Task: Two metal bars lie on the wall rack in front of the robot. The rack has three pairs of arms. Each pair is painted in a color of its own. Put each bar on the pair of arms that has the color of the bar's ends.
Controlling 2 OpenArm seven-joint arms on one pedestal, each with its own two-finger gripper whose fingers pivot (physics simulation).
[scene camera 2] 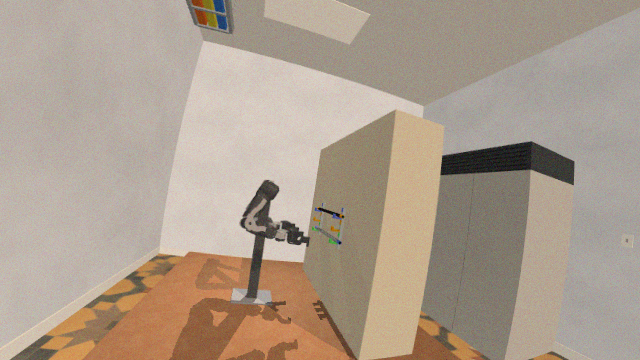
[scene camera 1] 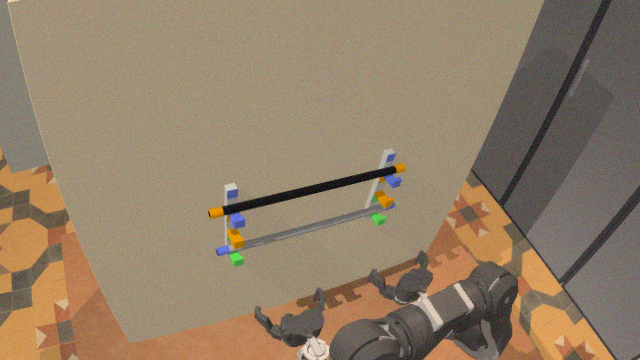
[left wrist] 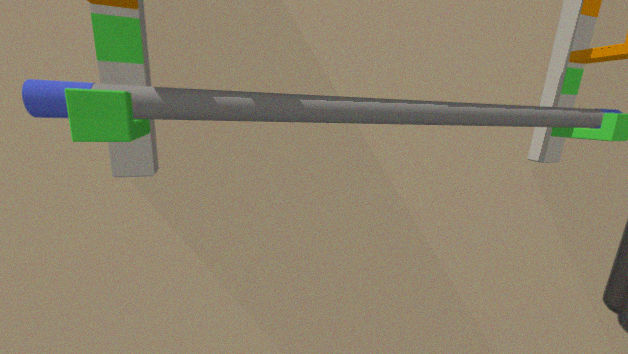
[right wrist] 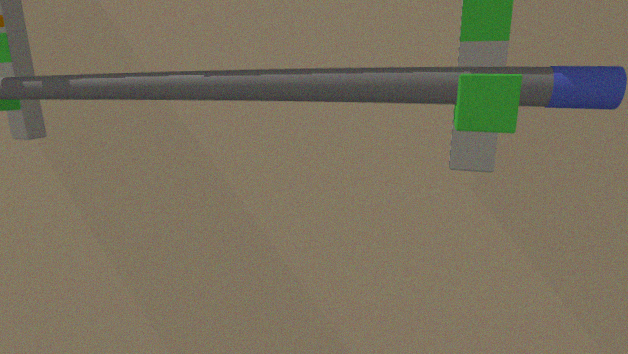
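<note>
A black bar with orange ends lies across the top, blue pair of arms of the wall rack. A grey bar with blue ends lies across the bottom, green pair of arms. The middle, orange pair of arms holds no bar. My left gripper and my right gripper are open and empty, apart from both bars, and appear below the rack in scene camera 1.
The rack is fixed to a broad beige wall block. A grey cabinet stands beyond the block. A dark robot part shows at the right edge of the left wrist view.
</note>
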